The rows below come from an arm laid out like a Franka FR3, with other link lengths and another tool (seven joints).
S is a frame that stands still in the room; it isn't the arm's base.
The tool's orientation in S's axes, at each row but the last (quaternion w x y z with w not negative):
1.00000, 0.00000, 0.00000, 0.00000
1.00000, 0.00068, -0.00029, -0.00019
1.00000, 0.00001, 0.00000, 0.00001
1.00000, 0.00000, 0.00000, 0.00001
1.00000, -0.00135, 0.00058, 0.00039
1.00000, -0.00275, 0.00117, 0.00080
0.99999, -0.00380, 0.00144, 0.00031
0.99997, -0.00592, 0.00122, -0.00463
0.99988, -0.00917, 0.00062, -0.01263
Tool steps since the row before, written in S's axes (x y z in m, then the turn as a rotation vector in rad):
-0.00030, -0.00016, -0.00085, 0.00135, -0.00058, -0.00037
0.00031, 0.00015, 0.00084, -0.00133, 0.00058, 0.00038
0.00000, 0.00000, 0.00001, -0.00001, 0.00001, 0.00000
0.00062, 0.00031, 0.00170, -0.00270, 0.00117, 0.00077
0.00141, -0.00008, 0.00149, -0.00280, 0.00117, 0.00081
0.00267, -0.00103, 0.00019, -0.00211, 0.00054, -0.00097
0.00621, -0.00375, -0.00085, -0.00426, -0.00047, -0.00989
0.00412, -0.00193, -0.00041, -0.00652, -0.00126, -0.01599
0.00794, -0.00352, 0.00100, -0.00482, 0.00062, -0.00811
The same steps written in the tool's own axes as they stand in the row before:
-0.00030, -0.00016, -0.00085, 0.00135, -0.00058, -0.00037
0.00031, 0.00015, 0.00084, -0.00133, 0.00058, 0.00038
0.00000, 0.00000, 0.00001, -0.00001, 0.00001, 0.00000
0.00062, 0.00031, 0.00170, -0.00270, 0.00117, 0.00077
0.00141, -0.00009, 0.00149, -0.00280, 0.00117, 0.00081
0.00267, -0.00104, 0.00019, -0.00211, 0.00055, -0.00097
0.00621, -0.00375, -0.00086, -0.00423, -0.00039, -0.00991
0.00414, -0.00189, -0.00042, -0.00647, -0.00113, -0.01602
0.00803, -0.00334, 0.00095, -0.00483, 0.00065, -0.00810

